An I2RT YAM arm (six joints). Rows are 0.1 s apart.
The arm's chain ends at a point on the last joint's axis. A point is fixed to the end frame.
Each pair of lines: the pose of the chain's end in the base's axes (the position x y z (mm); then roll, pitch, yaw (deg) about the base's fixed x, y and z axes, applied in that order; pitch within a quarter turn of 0, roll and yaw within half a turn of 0), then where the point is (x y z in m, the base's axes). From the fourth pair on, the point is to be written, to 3 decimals.
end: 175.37 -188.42 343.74 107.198 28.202 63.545
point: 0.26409 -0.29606 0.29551
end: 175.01 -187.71 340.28 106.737 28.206 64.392
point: 0.26602 -0.29383 0.29296
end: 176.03 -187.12 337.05 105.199 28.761 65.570
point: 0.27133 -0.29099 0.29331
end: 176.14 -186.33 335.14 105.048 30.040 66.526
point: 0.273 -0.289 0.293
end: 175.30 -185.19 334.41 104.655 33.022 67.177
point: 0.273 -0.289 0.296
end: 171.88 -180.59 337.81 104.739 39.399 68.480
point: 0.270 -0.286 0.306
